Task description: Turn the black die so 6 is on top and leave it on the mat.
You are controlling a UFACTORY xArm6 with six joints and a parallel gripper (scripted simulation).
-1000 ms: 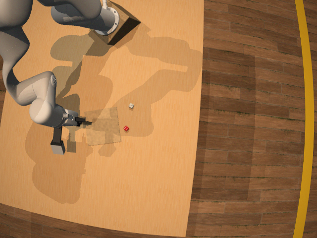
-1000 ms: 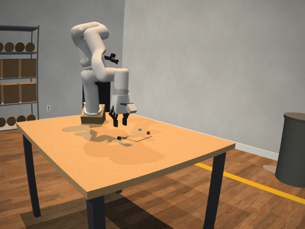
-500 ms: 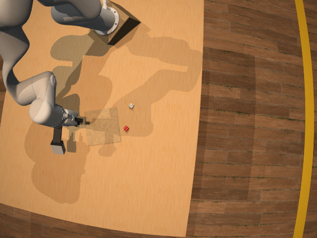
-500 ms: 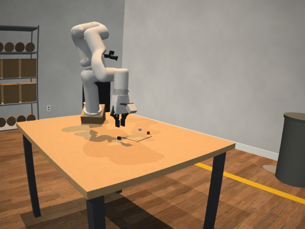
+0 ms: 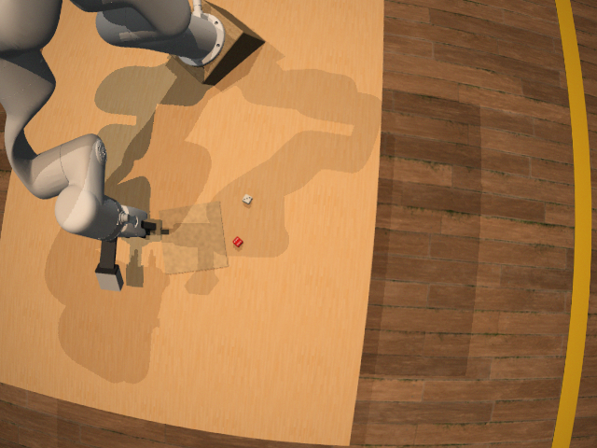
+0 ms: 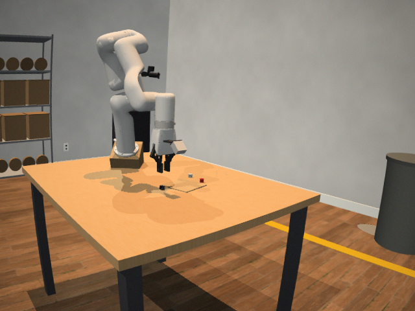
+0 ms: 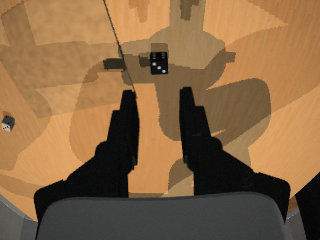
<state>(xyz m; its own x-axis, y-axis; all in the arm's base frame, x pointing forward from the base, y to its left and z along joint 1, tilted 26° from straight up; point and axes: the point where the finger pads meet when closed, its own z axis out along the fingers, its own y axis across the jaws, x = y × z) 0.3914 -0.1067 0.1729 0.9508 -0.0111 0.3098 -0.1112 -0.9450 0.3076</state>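
Right now the black die is 90 mm below my hand and 10 mm behind it. From my hand the other things lie so: tan mat 100 mm to the left, 90 mm below, 20 mm ahead; then red die 200 mm to the left, 90 mm below, 40 mm ahead; then white die 230 mm to the left, 90 mm below, 50 mm behind.
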